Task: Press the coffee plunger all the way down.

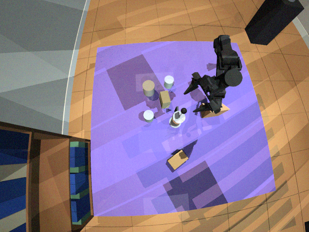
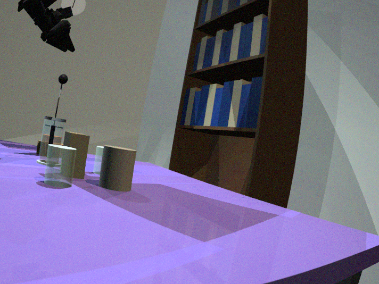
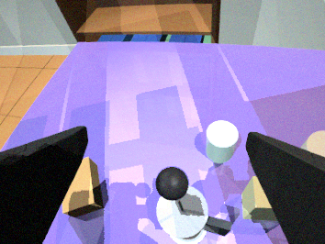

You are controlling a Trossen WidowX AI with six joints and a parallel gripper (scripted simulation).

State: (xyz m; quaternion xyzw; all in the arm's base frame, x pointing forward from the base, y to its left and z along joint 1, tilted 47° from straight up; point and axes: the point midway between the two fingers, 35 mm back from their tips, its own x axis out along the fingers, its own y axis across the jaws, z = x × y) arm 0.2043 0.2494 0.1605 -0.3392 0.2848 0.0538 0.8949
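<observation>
My gripper tip is 1 cm to the left of the coffee press and 22 cm above it. Also, from my gripper tip: tan block 1 cm ahead, 25 cm to the left, 33 cm below.
</observation>
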